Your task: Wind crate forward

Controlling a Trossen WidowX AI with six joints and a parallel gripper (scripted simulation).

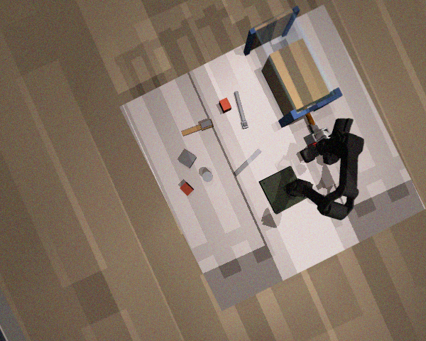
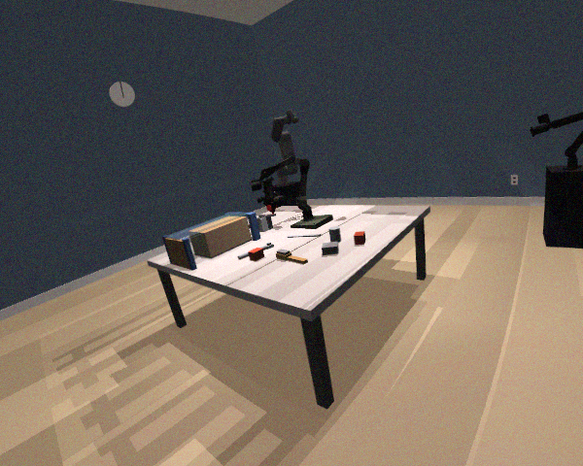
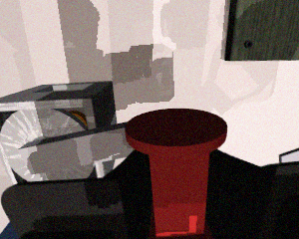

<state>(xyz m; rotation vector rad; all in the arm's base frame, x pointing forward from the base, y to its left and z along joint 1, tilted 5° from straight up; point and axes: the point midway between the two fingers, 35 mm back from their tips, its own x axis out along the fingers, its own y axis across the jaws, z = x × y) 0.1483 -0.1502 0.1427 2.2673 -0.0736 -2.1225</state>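
Now: gripper tip 110 mm to the left of the grey winch and 80 mm above it. Also, from my gripper tip: winch handle 40 mm to the right, 10 mm below; blue frame 170 mm ahead, 110 mm to the right, 10 mm below; red knob 20 mm above.
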